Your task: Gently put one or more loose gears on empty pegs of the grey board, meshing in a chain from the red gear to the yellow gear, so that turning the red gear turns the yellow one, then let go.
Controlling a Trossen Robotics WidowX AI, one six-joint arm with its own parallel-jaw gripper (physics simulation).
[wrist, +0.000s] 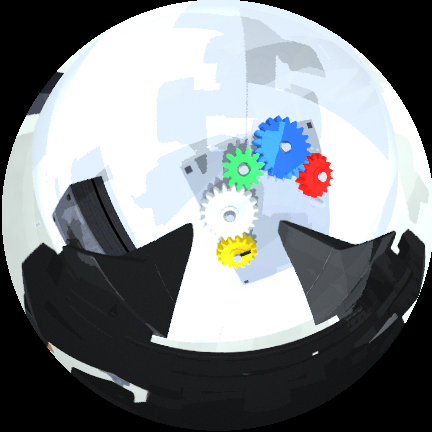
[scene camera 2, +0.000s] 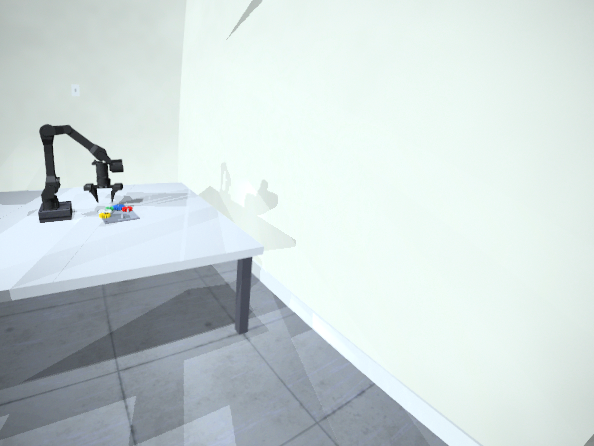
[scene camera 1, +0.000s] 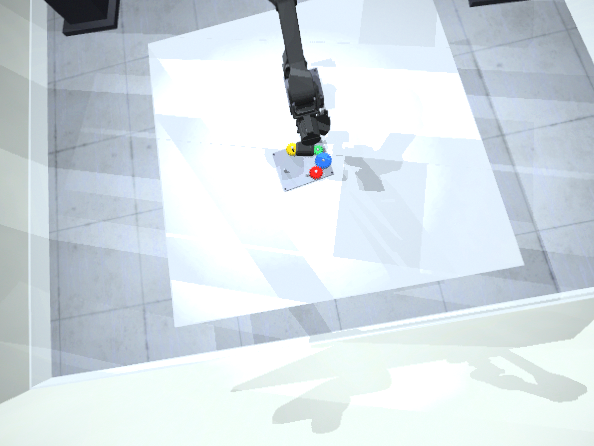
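Where they show: gripper, fingertip midpoint: (wrist: 236,227) (scene camera 2: 105,203); arm's base, origin of the base link: (scene camera 2: 51,208).
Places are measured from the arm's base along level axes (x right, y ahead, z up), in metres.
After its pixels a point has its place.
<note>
The red gear (scene camera 1: 316,172) {x -0.059, y 0.365, z -0.027 m} (scene camera 2: 127,209) (wrist: 311,175) {x -0.058, y 0.348, z -0.033 m}, blue gear (scene camera 1: 323,160) (scene camera 2: 118,207) {x -0.064, y 0.315, z -0.032 m} (wrist: 296,160) {x -0.075, y 0.326, z -0.031 m}, green gear (scene camera 1: 318,149) {x -0.072, y 0.271, z -0.028 m} (wrist: 231,170) {x -0.069, y 0.257, z -0.031 m} and yellow gear (scene camera 1: 291,149) {x 0.035, y 0.260, z -0.031 m} (scene camera 2: 104,215) {x 0.052, y 0.254, z -0.035 m} (wrist: 226,253) {x 0.027, y 0.241, z -0.033 m} are on the grey board (scene camera 1: 300,177) {x 0.005, y 0.373, z -0.048 m} (wrist: 280,245) {x 0.041, y 0.320, z -0.048 m}. The white gear (wrist: 216,207) {x -0.034, y 0.238, z -0.033 m} lies between green and yellow, its teeth meeting both in the wrist view. A peg end shows in its hole; whether it is fully down is unclear. The gears form a line from red through blue, green and white to yellow. My gripper (scene camera 2: 105,201) {x -0.030, y 0.253, z 0.006 m} (wrist: 236,227) {x -0.030, y 0.253, z 0.006 m} is open and empty, fingertips above the board.
A bare peg (wrist: 316,200) {x -0.026, y 0.362, z -0.036 m} stands beside the red gear. The board lies on the white table (scene camera 1: 215,210) {x 0.361, y 0.484, z -0.056 m} (scene camera 2: 200,235) {x 0.344, y 0.689, z -0.056 m}. The arm's base (scene camera 2: 55,212) {x 0.044, y 0.029, z -0.010 m} stands on the table behind the board. In scene camera 1 the arm covers the white gear.
</note>
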